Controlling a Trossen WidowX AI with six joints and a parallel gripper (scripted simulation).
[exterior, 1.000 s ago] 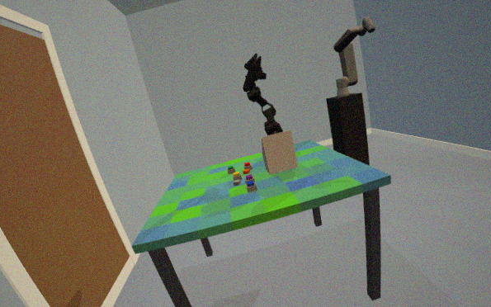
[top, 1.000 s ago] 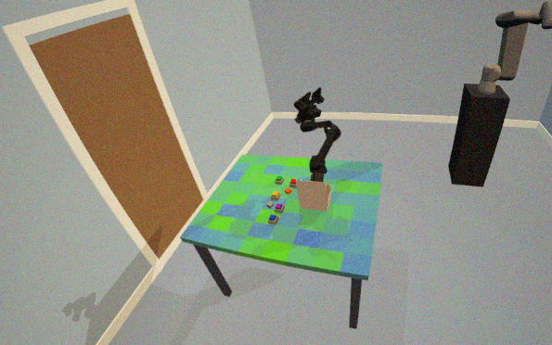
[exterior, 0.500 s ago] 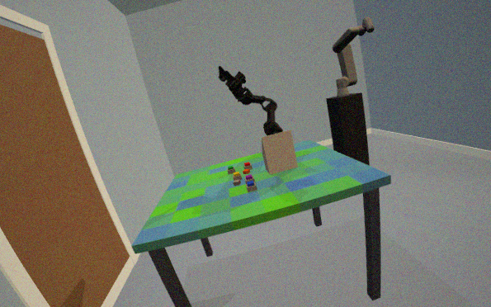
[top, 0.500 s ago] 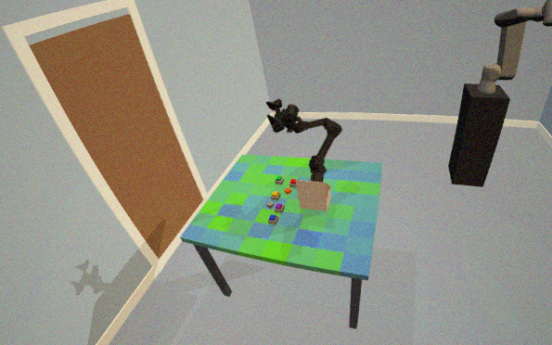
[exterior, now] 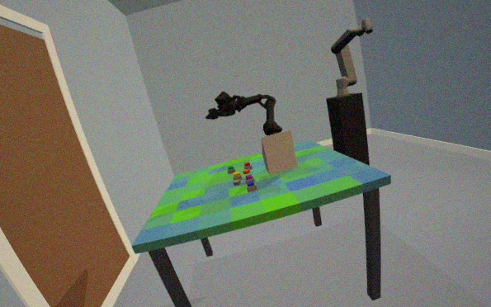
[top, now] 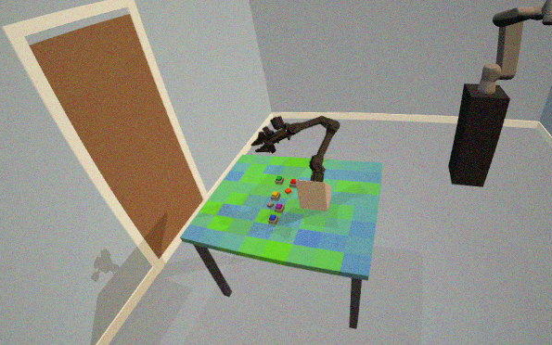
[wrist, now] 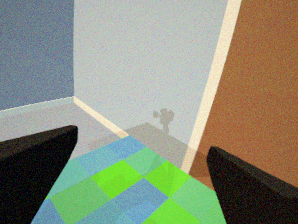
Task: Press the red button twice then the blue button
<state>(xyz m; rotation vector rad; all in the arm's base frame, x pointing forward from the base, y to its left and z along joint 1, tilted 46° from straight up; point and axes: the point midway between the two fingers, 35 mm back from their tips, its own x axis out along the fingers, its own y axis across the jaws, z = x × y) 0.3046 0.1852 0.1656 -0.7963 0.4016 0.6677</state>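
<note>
Right now my gripper tip is 13 cm past the red button, 16 cm to the left of it and 35 cm above it. The rest, counted from my gripper tip: purple button (12 cm behind, 8 cm to the left, 35 cm below); then green button (2 cm behind, 18 cm to the right, 35 cm below); then yellow button (6 cm behind, 3 cm to the right, 35 cm below).
</note>
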